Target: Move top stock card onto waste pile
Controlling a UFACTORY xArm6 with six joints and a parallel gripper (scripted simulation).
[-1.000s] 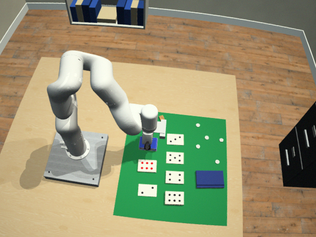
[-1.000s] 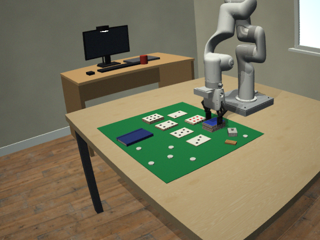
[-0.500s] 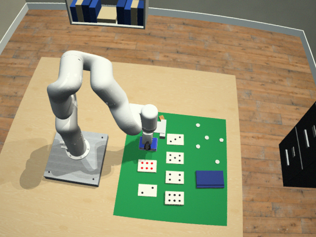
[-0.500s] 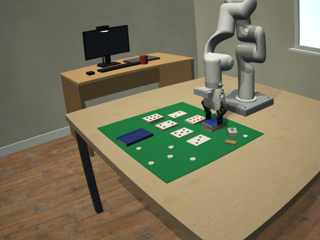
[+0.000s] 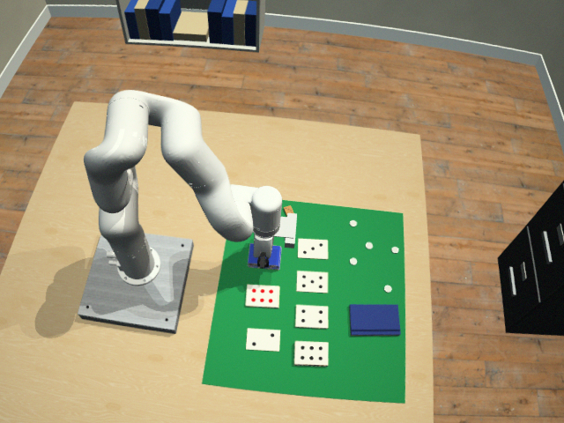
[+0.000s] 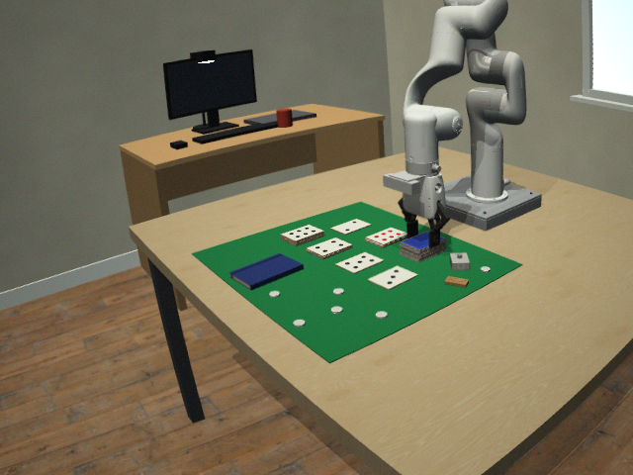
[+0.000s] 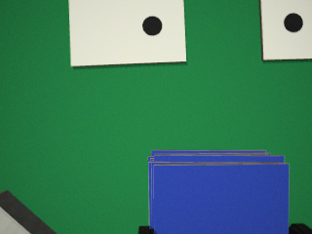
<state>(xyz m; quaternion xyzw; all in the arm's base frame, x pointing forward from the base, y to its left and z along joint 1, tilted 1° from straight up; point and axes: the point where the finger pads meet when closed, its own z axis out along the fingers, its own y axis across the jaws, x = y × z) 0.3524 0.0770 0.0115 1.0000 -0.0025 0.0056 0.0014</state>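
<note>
Right now my hand is 110 mm to the right of the grey knobbed block and 30 mm above it. Round my hand: two-pip card 250 mm to the right, 40 mm below, 20 mm ahead; green mat 150 mm ahead, 90 mm to the right, 60 mm below; blue book 320 mm ahead, 170 mm to the right, 40 mm below.
</note>
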